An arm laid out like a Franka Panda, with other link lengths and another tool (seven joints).
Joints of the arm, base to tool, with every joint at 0 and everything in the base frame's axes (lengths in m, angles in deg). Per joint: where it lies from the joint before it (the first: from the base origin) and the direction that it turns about. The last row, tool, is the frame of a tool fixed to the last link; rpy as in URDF.
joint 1: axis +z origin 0 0 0.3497
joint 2: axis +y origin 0 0 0
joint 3: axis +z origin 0 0 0.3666
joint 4: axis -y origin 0.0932 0 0
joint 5: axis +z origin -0.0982 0 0.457
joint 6: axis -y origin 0 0 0
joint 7: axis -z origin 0.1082 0 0
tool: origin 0.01 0.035 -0.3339 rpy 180 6.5 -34
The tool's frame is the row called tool.
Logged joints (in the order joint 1, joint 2, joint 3, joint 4, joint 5, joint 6, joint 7), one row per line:
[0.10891, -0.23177, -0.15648, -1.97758, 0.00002, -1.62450, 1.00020]
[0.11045, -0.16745, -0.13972, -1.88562, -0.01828, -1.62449, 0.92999]
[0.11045, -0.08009, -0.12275, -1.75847, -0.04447, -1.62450, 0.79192]
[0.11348, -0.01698, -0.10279, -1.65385, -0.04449, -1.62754, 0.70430]
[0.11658, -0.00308, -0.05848, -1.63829, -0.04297, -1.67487, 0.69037]
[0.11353, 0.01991, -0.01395, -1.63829, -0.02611, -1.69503, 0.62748]
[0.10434, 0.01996, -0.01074, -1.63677, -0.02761, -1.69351, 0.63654]
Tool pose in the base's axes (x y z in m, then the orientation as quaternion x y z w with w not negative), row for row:
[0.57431, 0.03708, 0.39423, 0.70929, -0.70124, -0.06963, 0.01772]
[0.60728, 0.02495, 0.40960, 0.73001, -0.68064, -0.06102, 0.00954]
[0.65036, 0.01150, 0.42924, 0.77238, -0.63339, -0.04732, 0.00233]
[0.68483, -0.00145, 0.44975, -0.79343, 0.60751, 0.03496, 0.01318]
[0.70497, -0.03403, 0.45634, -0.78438, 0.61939, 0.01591, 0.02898]
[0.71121, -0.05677, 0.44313, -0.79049, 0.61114, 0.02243, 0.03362]
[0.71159, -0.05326, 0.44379, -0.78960, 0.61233, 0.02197, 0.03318]
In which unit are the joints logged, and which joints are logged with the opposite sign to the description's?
The joints are logged in radians. Opposite sign: joint 1, joint 3, joint 6.
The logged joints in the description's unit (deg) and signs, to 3 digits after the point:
[-6.240, -13.279, 8.966, -113.307, 0.001, 93.077, 57.307]
[-6.328, -9.594, 8.005, -108.038, -1.047, 93.076, 53.285]
[-6.328, -4.589, 7.033, -100.753, -2.548, 93.077, 45.374]
[-6.502, -0.973, 5.889, -94.759, -2.549, 93.251, 40.353]
[-6.680, -0.176, 3.351, -93.867, -2.462, 95.963, 39.555]
[-6.505, 1.141, 0.799, -93.867, -1.496, 97.118, 35.952]
[-5.978, 1.144, 0.615, -93.780, -1.582, 97.031, 36.471]

